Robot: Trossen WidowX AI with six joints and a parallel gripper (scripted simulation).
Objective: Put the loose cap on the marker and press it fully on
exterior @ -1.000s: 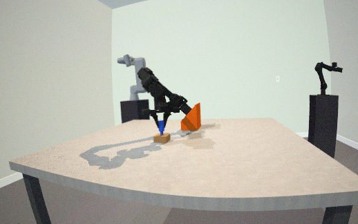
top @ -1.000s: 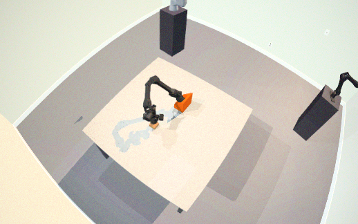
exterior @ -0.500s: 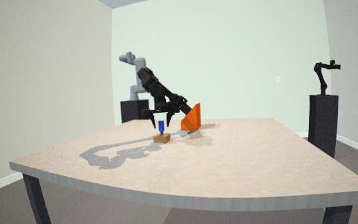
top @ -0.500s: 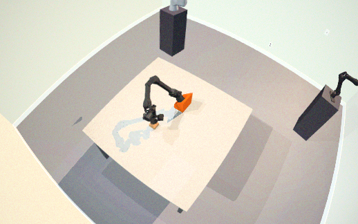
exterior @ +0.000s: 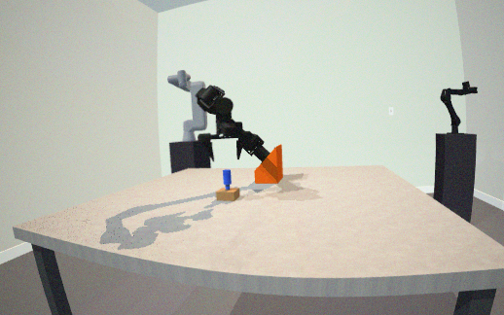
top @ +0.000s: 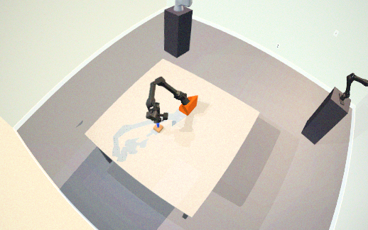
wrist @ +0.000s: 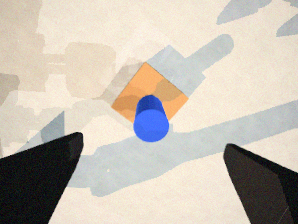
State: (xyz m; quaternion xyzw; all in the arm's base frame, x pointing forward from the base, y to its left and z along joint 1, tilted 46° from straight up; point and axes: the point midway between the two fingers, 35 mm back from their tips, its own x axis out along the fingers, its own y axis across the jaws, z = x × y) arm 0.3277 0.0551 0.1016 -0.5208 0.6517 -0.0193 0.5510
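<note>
The blue cap lies 6 cm below my gripper tip. Also, from my gripper tip: tan holder block (12 cm below).
</note>
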